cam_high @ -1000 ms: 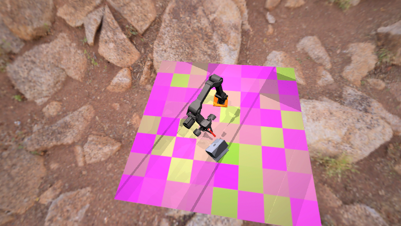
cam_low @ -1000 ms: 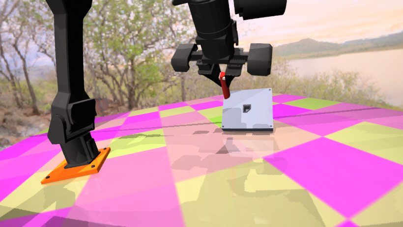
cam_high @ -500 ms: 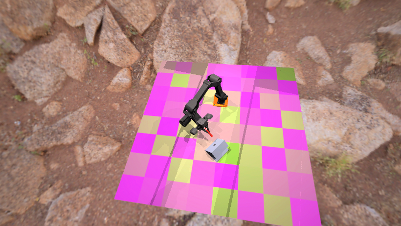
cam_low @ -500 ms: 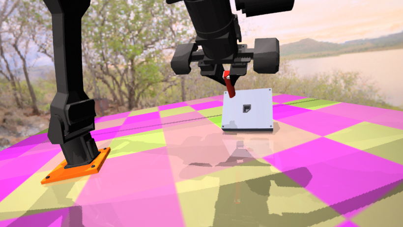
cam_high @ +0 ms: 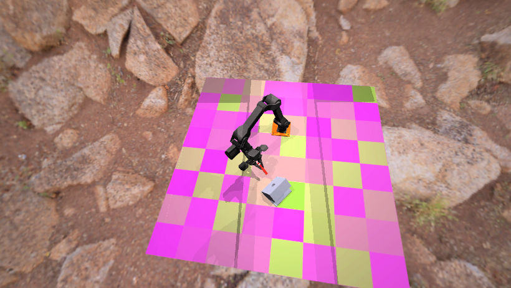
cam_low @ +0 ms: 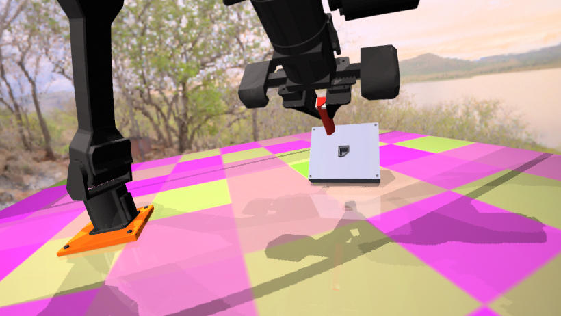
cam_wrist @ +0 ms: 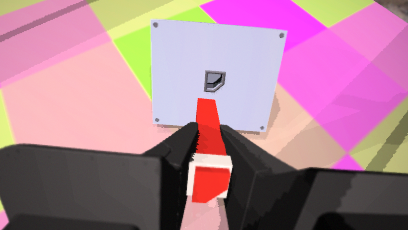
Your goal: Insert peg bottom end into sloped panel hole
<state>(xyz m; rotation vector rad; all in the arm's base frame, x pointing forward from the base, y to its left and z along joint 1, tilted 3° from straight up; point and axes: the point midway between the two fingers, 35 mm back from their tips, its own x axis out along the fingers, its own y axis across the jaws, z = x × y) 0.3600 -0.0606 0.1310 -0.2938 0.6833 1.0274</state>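
Now: gripper tip 90 mm to the right of the grey sloped panel, 90 mm above it and 60 mm short of it. The rest, counted from my gripper tip: red peg (10 mm to the right, 10 mm behind, 10 mm above).
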